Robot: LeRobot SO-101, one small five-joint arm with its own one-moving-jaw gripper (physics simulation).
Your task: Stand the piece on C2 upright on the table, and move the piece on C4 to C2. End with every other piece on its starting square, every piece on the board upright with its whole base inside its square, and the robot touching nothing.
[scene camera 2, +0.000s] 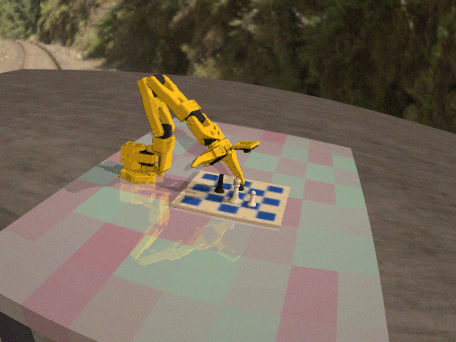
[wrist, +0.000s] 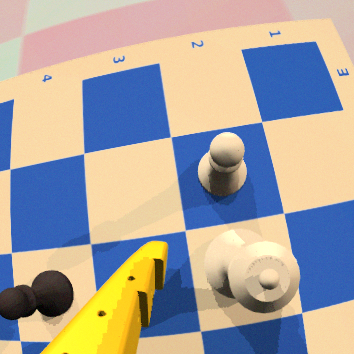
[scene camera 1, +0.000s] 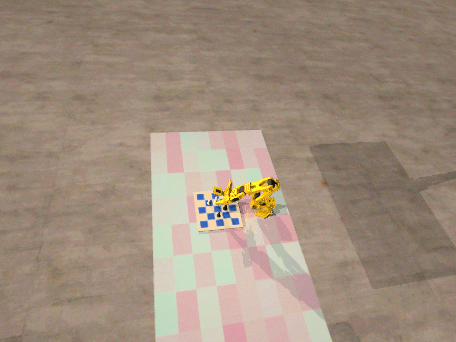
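Pixels of known places: hand, tool point: (scene camera 2: pixel 241 182) (wrist: pixel 165 259) (scene camera 1: pixel 215 202); arm's base, link origin: (scene camera 2: pixel 149 176) (scene camera 1: pixel 258 209).
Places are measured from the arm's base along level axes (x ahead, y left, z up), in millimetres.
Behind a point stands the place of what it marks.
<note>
A tall white piece (scene camera 2: pixel 235 191) @(x 214, y -58, z 30 mm) (wrist: pixel 265 276) @(x 215, y -53, z 59 mm) stands upright on C2. A black pawn (scene camera 2: pixel 242 186) @(x 216, y 17, z 14 mm) (wrist: pixel 52 293) @(x 212, y 15, z 15 mm) stands upright on C4, partly hidden by the jaw in scene camera 2. My gripper (scene camera 2: pixel 218 173) is fully open and empty. Its fixed jaw (wrist: pixel 125 295) @(x 215, y -27, z 59 mm) points down over C3, between these two pieces, with a gap on each side. The moving jaw is swung out of the wrist view. The chessboard (scene camera 1: pixel 199 230) @(x 312, y 87, z 4 mm) (scene camera 2: pixel 225 219) @(x 212, y -127, z 2 mm) (wrist: pixel 300 31) @(x 311, y -108, z 6 mm) lies flat, blue and cream.
A white pawn (scene camera 2: pixel 252 199) @(x 250, y -58, z 20 mm) (wrist: pixel 223 167) @(x 245, y -53, z 28 mm) stands upright on D2, beside the tall white piece. A taller black piece (scene camera 2: pixel 220 184) @(x 174, y -21, z 24 mm) stands on the robot's side of the board; it does not show in the wrist view. The pink and green table (scene camera 1: pixel 165 220) @(x 465, y 17, z 0 mm) (scene camera 2: pixel 320 295) @(x 411, y -344, z 0 mm) surrounds the board.
</note>
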